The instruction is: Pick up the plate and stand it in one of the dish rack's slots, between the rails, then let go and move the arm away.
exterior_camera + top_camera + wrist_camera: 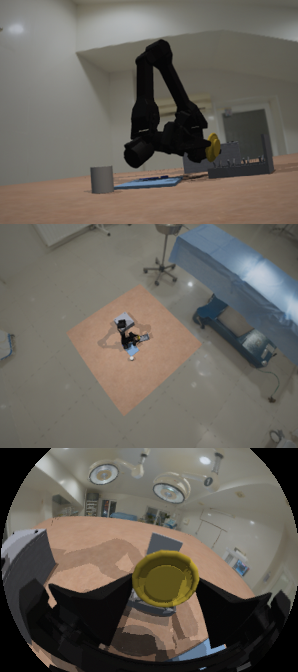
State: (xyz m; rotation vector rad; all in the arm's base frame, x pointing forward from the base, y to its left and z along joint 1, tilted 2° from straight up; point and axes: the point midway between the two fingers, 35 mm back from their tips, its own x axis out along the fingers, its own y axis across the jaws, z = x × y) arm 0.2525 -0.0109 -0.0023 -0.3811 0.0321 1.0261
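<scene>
Now: the dish rack 3 cm ahead of my gripper tip, 4 cm to the left of it and 4 cm below it. Also, from my gripper tip: blue utensil: 10 cm behind, 16 cm to the right, 6 cm below; blue mat: 1 cm ahead, 16 cm to the right, 6 cm below; yellow plate: 1 cm to the right.
</scene>
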